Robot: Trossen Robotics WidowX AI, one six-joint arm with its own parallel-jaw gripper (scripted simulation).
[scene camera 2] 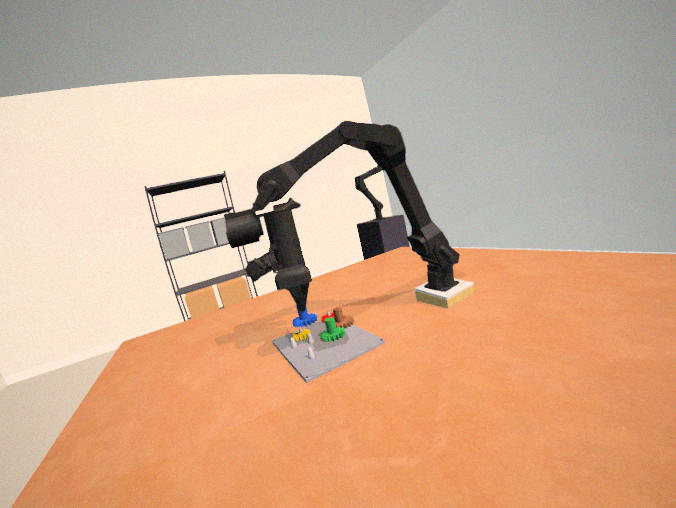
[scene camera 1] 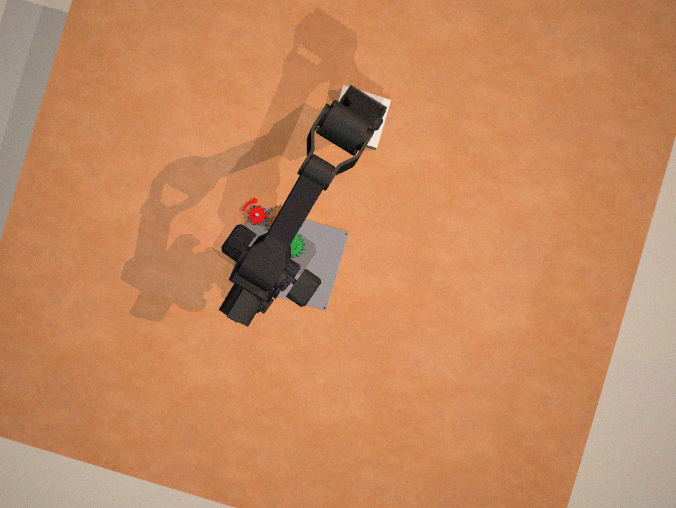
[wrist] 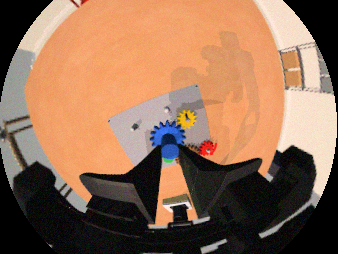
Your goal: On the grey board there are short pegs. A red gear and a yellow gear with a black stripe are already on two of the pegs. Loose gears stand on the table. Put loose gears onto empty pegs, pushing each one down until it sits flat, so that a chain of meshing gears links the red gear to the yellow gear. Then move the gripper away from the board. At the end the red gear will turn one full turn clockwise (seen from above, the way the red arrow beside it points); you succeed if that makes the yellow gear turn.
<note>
My gripper carries a blue gear.
My gripper also shows in scene camera 1 and in the wrist view.
</note>
